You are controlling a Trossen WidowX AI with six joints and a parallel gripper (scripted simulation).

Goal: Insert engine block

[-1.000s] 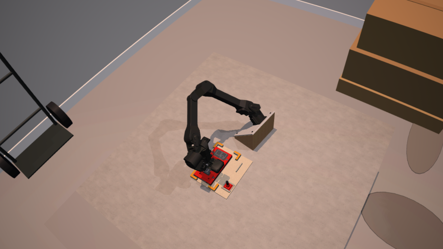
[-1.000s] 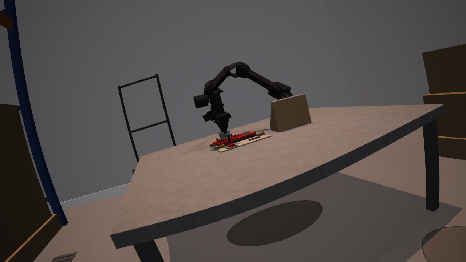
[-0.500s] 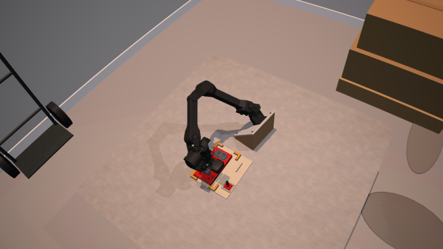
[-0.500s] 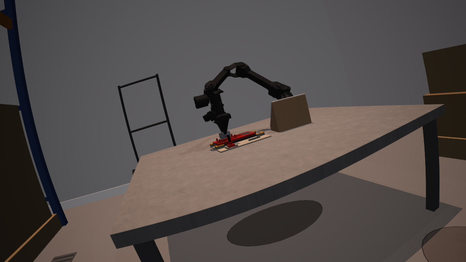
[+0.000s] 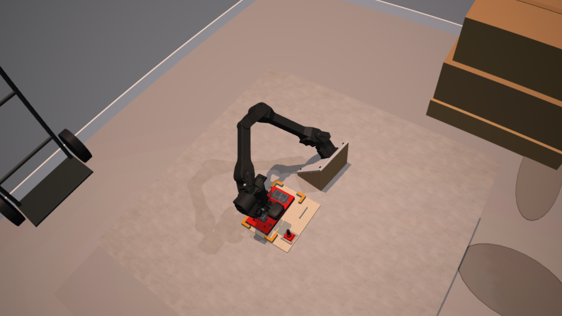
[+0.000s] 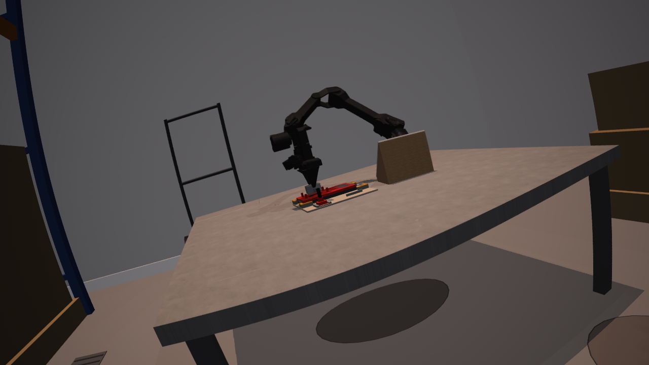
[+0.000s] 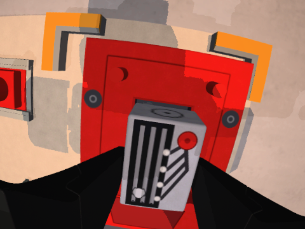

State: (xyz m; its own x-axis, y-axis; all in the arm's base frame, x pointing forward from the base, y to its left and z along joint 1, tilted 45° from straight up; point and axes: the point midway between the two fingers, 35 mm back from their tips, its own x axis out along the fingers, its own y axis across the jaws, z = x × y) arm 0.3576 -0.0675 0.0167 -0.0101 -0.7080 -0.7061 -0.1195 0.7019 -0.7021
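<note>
My gripper tip is 1 cm above the engine block. The rest, counted from my gripper tip: small base: 13 cm to the left, 2 cm below.
</note>
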